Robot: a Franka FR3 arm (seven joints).
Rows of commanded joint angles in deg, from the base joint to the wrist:
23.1 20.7 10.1 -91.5 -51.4 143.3 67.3
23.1 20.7 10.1 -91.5 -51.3 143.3 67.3
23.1 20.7 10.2 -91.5 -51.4 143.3 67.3
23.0 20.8 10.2 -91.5 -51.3 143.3 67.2
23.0 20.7 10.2 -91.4 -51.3 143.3 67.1
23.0 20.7 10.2 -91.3 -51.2 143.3 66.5
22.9 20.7 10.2 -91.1 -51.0 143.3 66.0
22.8 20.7 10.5 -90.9 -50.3 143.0 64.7
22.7 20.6 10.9 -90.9 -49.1 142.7 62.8
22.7 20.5 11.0 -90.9 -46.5 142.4 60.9
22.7 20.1 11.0 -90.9 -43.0 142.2 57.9
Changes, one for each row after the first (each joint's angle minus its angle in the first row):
0.0 0.0 0.0 0.0 0.1 0.0 0.0
0.0 0.0 0.1 0.0 0.0 0.0 0.0
-0.1 0.1 0.1 0.0 0.1 0.0 -0.1
-0.1 0.0 0.1 0.1 0.1 0.0 -0.2
-0.1 0.0 0.1 0.2 0.2 0.0 -0.8
-0.2 0.0 0.1 0.4 0.4 0.0 -1.3
-0.3 0.0 0.4 0.6 1.1 -0.3 -2.6
-0.4 -0.1 0.8 0.6 2.3 -0.6 -4.5
-0.4 -0.2 0.9 0.6 4.9 -0.9 -6.4
-0.4 -0.6 0.9 0.6 8.4 -1.1 -9.4

